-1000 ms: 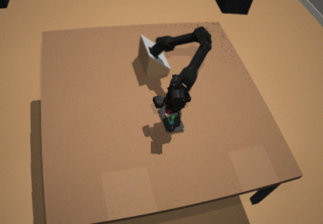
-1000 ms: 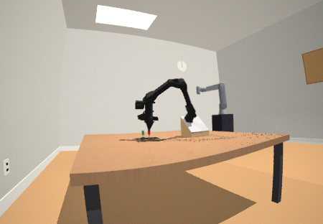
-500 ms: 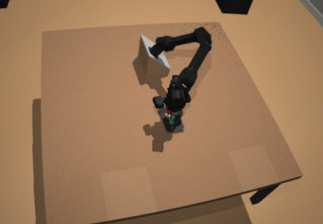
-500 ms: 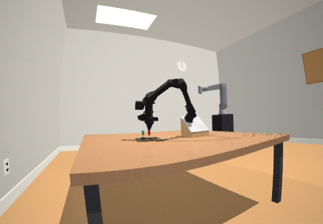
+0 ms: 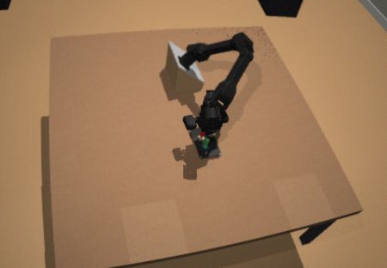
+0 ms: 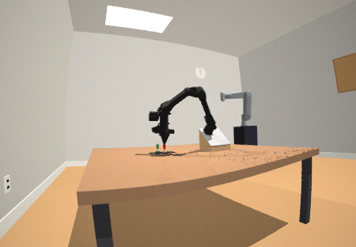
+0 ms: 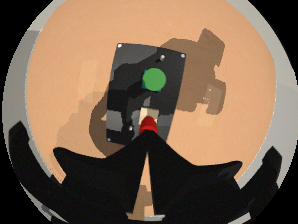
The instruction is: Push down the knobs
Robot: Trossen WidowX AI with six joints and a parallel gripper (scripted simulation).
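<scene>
Now: the green knob 5 cm ahead of my gripper tip, 1 cm to the left of it and 1 cm below it. Round my gripper tip: red knob (2 cm below).
</scene>
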